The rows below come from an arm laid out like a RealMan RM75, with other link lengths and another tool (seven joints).
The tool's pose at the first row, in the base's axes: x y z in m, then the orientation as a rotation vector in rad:
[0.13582, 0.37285, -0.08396, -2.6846, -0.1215, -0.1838]
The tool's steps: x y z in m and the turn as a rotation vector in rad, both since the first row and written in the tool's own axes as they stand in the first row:
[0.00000, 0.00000, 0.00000, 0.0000, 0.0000, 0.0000]
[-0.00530, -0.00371, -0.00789, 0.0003, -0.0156, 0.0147]
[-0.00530, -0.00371, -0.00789, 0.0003, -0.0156, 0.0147]
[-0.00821, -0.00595, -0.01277, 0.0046, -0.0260, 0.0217]
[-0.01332, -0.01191, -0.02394, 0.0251, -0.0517, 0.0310]
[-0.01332, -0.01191, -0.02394, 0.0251, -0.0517, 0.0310]
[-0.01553, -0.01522, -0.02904, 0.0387, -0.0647, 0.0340]
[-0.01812, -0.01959, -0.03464, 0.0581, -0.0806, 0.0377]
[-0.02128, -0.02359, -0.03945, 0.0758, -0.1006, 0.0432]
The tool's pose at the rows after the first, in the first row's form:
[0.13582, 0.37285, -0.08396, -2.6846, -0.1215, -0.1838]
[0.12929, 0.37243, -0.07613, -2.6863, -0.1066, -0.1583]
[0.12929, 0.37243, -0.07613, -2.6863, -0.1066, -0.1583]
[0.12563, 0.37214, -0.07125, -2.6832, -0.1006, -0.1418]
[0.11867, 0.37232, -0.05951, -2.6653, -0.0974, -0.1026]
[0.11867, 0.37232, -0.05951, -2.6653, -0.0974, -0.1026]
[0.11555, 0.37293, -0.05387, -2.6528, -0.0982, -0.0832]
[0.11187, 0.37426, -0.04740, -2.6347, -0.0994, -0.0595]
[0.10777, 0.37557, -0.04187, -2.6184, -0.0992, -0.0300]

